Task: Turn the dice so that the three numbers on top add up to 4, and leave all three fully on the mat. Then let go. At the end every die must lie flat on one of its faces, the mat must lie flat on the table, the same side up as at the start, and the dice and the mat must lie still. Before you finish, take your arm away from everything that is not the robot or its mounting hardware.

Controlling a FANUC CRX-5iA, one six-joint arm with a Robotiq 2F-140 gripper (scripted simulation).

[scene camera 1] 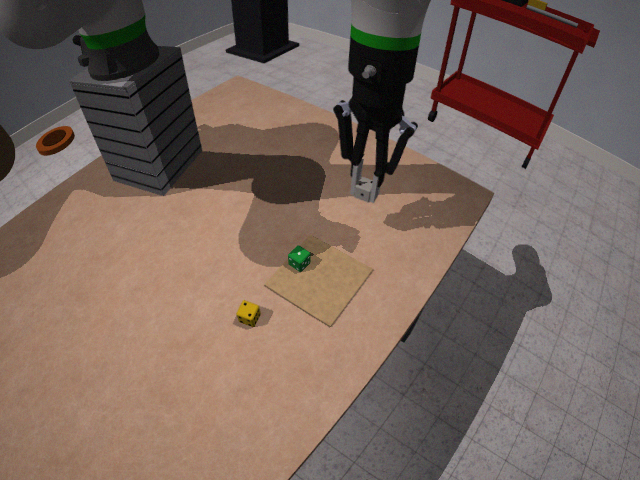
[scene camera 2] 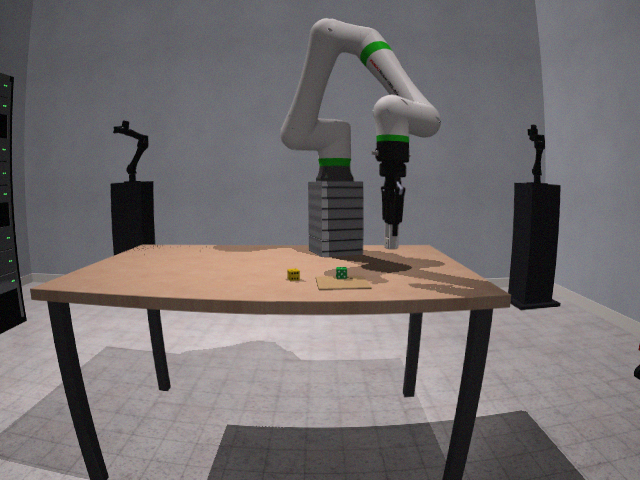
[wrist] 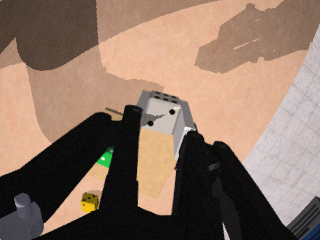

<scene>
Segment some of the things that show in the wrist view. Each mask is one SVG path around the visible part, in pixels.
My gripper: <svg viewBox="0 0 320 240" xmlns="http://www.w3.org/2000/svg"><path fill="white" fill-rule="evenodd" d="M0 176L0 240L138 240L138 237L139 240L225 240L223 224L230 240L299 240L281 222L232 149L222 141L214 141L213 145L205 142L204 136L198 133L189 104L184 100L180 100L182 108L173 133L174 159L178 160L174 168L176 175L171 215L158 215L138 207L139 181L137 181L137 167L141 131L140 123L142 127L150 92L146 90L142 91L136 106L125 106L122 120L114 121L111 115L105 112L96 112L64 134L20 169ZM114 148L99 208L41 235L44 230L44 223L52 217L84 176L106 152L107 147Z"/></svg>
A white die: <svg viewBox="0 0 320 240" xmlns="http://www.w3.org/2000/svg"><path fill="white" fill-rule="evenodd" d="M153 90L150 92L142 127L172 135L182 108L180 99L177 96Z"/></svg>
A tan mat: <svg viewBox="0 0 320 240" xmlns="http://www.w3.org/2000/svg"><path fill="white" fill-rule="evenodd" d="M95 163L87 175L105 181L109 168ZM142 128L137 167L139 194L156 199L178 159L174 159L173 134L168 135ZM104 109L105 113L112 116L112 120L122 120L122 114Z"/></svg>
</scene>
